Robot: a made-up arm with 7 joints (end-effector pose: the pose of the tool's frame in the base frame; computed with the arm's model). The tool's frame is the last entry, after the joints.
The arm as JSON. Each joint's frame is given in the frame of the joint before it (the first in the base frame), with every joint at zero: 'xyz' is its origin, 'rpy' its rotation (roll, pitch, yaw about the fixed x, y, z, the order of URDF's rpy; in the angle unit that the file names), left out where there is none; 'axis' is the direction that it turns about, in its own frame. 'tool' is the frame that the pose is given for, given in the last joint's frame.
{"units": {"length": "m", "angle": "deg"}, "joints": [
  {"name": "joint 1", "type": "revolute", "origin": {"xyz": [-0.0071, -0.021, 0.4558], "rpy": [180.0, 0.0, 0.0]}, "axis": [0.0, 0.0, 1.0]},
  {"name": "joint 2", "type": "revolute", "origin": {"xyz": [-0.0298, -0.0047, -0.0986], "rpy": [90.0, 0.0, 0.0]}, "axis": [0.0, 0.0, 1.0]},
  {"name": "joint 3", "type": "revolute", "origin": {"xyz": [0.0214, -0.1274, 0.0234], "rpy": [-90.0, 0.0, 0.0]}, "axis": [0.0, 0.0, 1.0]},
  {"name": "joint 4", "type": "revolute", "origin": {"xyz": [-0.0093, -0.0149, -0.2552], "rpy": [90.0, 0.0, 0.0]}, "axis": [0.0, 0.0, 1.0]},
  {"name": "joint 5", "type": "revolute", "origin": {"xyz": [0.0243, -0.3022, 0.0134], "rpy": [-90.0, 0.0, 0.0]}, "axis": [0.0, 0.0, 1.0]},
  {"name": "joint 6", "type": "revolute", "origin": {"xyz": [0.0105, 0.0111, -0.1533], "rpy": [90.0, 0.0, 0.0]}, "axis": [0.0, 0.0, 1.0]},
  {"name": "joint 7", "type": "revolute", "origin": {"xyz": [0.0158, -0.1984, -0.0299], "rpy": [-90.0, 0.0, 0.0]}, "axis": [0.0, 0.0, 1.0]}
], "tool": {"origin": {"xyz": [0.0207, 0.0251, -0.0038], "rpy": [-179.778, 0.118, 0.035]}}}
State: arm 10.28 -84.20 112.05 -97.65 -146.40 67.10 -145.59
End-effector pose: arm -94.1 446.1 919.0 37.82 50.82 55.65
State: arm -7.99 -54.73 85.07 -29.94 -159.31 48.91 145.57
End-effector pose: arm -727.5 320.2 1125.2 -32.64 -78.69 -92.44
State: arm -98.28 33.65 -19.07 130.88 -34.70 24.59 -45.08
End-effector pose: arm -238.8 111.8 249.3 49.64 -148.23 8.70
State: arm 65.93 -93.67 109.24 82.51 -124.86 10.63 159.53
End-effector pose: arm -748.5 157.3 402.8 106.41 -42.99 -79.54
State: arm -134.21 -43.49 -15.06 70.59 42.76 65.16 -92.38
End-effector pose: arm -107.9 26.6 1224.2 -40.93 105.60 133.33
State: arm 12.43 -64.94 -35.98 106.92 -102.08 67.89 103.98
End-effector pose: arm 27.3 490.3 898.7 -94.03 30.55 21.29
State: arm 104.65 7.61 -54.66 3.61 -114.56 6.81 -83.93
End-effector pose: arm 99.2 -117.4 1582.4 5.96 -3.70 148.82
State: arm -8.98 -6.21 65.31 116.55 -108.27 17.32 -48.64
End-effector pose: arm 399.4 -365.8 670.4 121.63 -27.89 85.76
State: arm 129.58 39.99 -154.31 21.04 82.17 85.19 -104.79
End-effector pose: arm -62.3 -521.2 1190.9 104.27 3.58 49.96
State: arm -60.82 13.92 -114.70 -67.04 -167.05 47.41 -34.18
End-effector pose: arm 586.7 -86.8 964.8 27.55 112.92 -9.74
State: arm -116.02 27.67 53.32 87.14 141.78 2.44 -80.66
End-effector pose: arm 186.6 682.7 766.3 -96.42 31.52 -17.28
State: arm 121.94 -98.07 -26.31 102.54 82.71 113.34 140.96
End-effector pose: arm 216.3 275.6 940.3 -45.89 -74.87 1.78
